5 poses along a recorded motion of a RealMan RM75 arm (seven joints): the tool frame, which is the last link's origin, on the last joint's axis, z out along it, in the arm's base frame.
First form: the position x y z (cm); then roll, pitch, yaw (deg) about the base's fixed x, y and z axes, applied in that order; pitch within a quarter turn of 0, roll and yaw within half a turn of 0.
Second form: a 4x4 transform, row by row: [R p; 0 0 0 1], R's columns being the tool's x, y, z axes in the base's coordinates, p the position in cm. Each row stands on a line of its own. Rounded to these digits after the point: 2 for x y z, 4 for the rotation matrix.
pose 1, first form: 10.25 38.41 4.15 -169.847 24.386 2.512
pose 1, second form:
0.9099 -0.0296 -0.4138 10.25
0.0399 -0.9866 0.1583 38.41
-0.4129 -0.1606 -0.8965 4.15
0 0 0 1

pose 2, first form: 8.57 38.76 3.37 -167.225 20.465 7.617
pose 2, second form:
0.9286 0.0526 -0.3673 8.57
0.1242 -0.9769 0.1740 38.76
-0.3496 -0.2072 -0.9137 3.37
0 0 0 1

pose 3, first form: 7.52 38.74 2.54 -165.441 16.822 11.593
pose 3, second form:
0.9377 0.1232 -0.3249 7.52
0.1924 -0.9628 0.1900 38.74
-0.2894 -0.2406 -0.9265 2.54
0 0 0 1

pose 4, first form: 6.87 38.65 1.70 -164.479 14.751 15.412
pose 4, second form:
0.9323 0.1904 -0.3076 6.87
0.2570 -0.9470 0.1928 38.65
-0.2546 -0.2588 -0.9318 1.70
0 0 0 1

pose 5, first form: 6.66 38.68 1.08 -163.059 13.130 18.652
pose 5, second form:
0.9227 0.2432 -0.2991 6.66
0.3115 -0.9275 0.2066 38.68
-0.2272 -0.2838 -0.9316 1.08
0 0 0 1

